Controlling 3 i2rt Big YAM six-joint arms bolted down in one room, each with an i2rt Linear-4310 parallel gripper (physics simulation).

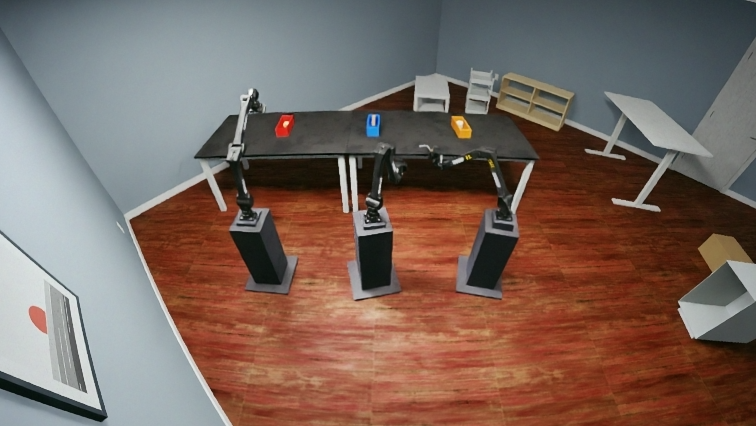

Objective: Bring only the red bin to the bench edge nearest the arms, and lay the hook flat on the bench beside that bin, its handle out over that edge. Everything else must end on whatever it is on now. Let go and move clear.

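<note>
The red bin (280, 132) stands near the back of the black bench (317, 142), towards its left, with a small pale thing inside. The hook (425, 146) has its pale bent end pointing left, at the bench's front edge right of the middle. Its handle end is at the right arm's gripper (436, 158), which appears shut on it; whether the hook touches the bench cannot be told. The left arm's gripper (260, 109) is above the bench's back left, left of the red bin. The middle arm's gripper (400, 170) is folded low before the front edge. Their fingers are too small to judge.
A blue bin (373, 130) with a pinkish thing inside stands mid-bench. An orange bin (463, 133) with a white thing inside stands farther right. The arms stand on black pedestals (260, 254) (375, 261) (489, 259) before the bench. A wooden shelf (535, 91) stands behind, right.
</note>
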